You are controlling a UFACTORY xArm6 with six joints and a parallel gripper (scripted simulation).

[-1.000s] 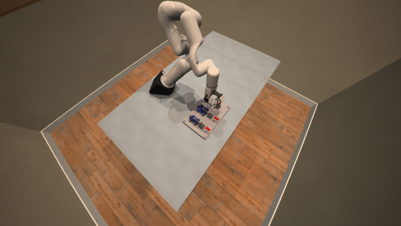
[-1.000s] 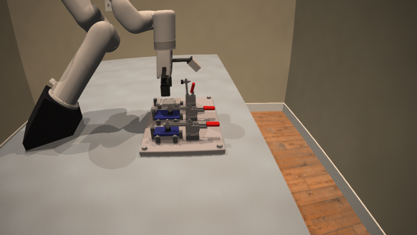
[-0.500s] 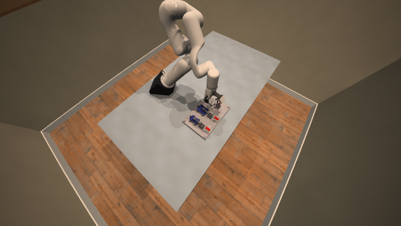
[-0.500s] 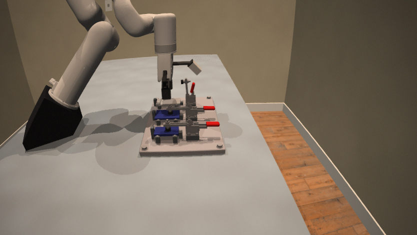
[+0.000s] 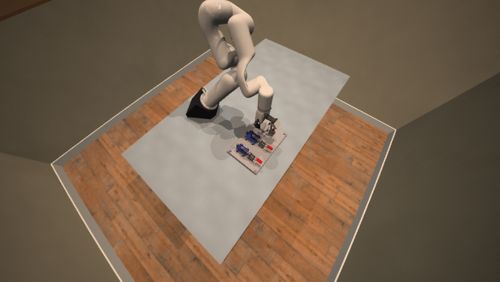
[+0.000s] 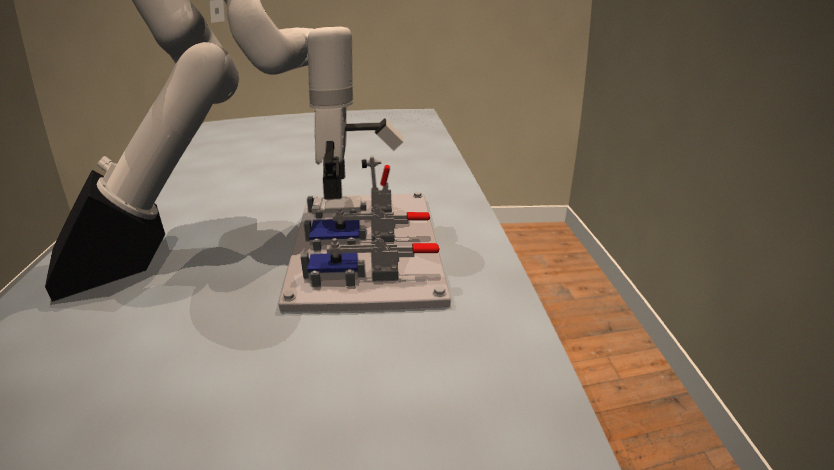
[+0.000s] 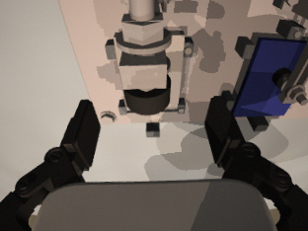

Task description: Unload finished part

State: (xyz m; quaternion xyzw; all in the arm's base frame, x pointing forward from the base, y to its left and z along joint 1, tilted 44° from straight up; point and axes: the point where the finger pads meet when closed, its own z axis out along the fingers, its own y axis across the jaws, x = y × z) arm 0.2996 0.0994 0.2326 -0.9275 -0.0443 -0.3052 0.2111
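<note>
Right now my hand is 1 cm past the finished part and 4 cm above it. Also, from my hand: fixture plate (8 cm ahead, 9 cm to the right, 6 cm below).
</note>
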